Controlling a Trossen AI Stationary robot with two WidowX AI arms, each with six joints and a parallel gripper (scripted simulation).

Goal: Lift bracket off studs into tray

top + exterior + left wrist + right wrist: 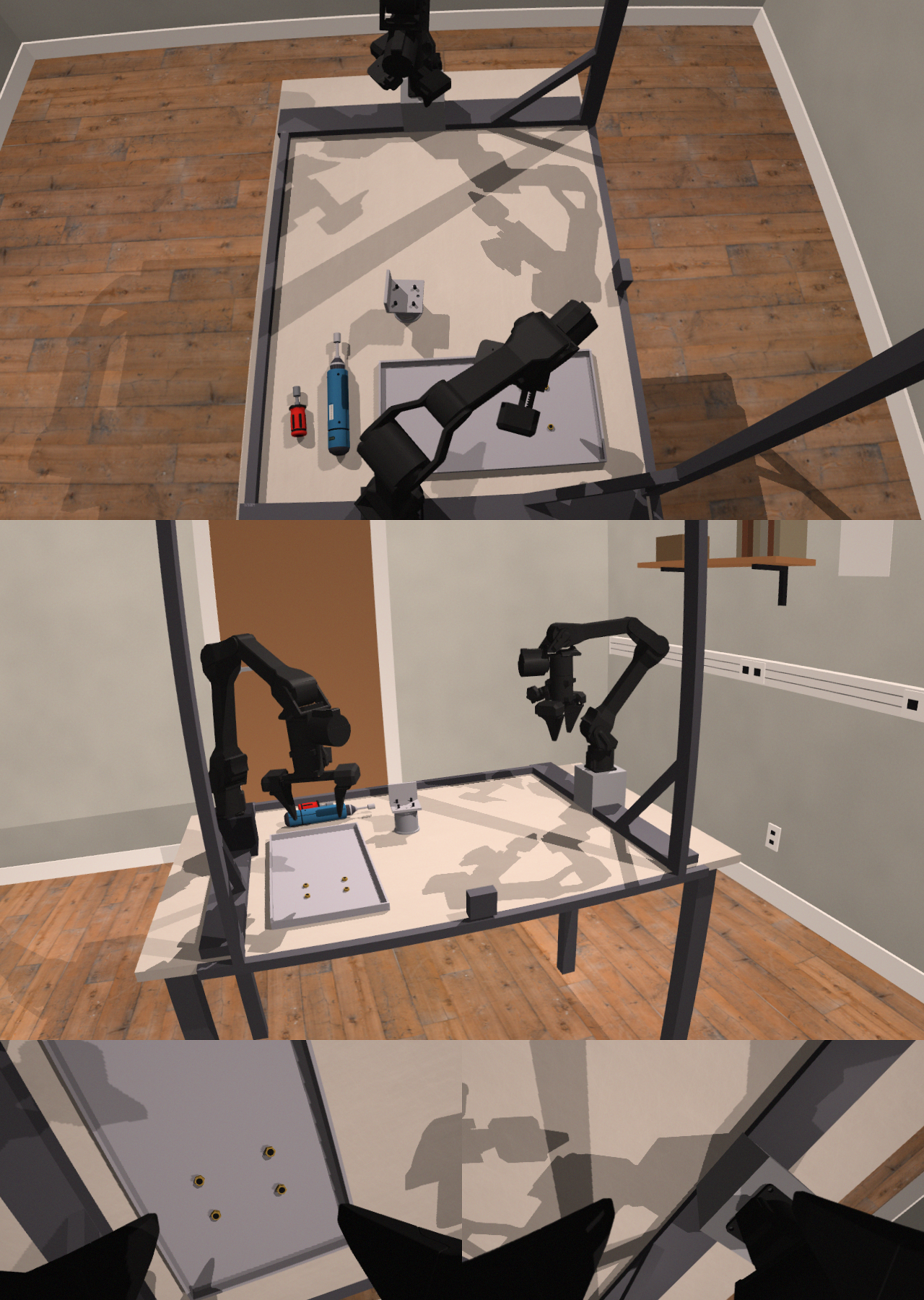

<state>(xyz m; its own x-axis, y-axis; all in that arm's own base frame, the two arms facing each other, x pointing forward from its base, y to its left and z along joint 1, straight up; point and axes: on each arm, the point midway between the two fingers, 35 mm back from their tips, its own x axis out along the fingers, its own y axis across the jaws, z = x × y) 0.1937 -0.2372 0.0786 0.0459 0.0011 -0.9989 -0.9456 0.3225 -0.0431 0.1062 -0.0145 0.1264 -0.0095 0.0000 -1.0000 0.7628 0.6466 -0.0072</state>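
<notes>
The grey l-shaped bracket is 22 cm ahead of my left hand, 20 cm to the right of it and 10 cm below it. The rest, counted from my left hand: small red screwdriver (42 cm ahead, 16 cm below, 3 cm to the left); grey cylindrical joint module (22 cm ahead, 20 cm to the right, 14 cm below); grey tray (17 cm below, 6 cm ahead, 1 cm to the left).
</notes>
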